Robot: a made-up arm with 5 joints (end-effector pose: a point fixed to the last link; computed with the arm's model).
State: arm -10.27 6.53 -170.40 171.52 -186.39
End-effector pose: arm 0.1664 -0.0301 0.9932 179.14 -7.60 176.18
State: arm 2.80 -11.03 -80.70 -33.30 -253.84
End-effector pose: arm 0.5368 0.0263 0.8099 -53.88 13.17 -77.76
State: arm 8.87 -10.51 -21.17 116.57 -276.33
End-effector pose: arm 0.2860 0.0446 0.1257 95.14 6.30 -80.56
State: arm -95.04 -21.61 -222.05 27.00 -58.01
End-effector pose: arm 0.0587 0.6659 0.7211 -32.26 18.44 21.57
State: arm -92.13 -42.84 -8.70 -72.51 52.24
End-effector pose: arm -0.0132 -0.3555 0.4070 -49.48 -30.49 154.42
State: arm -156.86 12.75 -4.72 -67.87 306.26
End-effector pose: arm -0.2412 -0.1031 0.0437 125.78 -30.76 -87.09
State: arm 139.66 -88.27 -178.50 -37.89 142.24
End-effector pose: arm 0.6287 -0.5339 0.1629 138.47 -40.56 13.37
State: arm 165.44 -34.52 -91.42 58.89 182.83
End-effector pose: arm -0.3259 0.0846 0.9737 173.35 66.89 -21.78
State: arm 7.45 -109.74 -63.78 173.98 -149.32
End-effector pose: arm -0.2672 -0.0349 0.6847 -179.76 -0.40 156.77
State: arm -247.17 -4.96 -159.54 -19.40 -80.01
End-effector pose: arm 0.0076 -0.0182 1.1781 -3.84 0.68 -147.20
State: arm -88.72 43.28 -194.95 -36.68 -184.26
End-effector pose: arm 0.0065 -0.2899 1.0391 0.62 -8.33 -93.03
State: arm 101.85 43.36 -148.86 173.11 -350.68
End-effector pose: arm -0.1309 0.6237 0.6130 158.54 65.84 78.54
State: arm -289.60 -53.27 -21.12 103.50 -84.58
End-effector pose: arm 0.1176 0.3303 0.3674 -151.00 2.63 155.66
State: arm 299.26 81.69 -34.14 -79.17 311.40
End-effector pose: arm 0.0409 -0.0730 -0.1868 155.21 -20.29 -7.64
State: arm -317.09 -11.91 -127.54 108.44 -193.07
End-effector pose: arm 0.2488 0.2313 1.0009 -172.26 30.12 -121.93
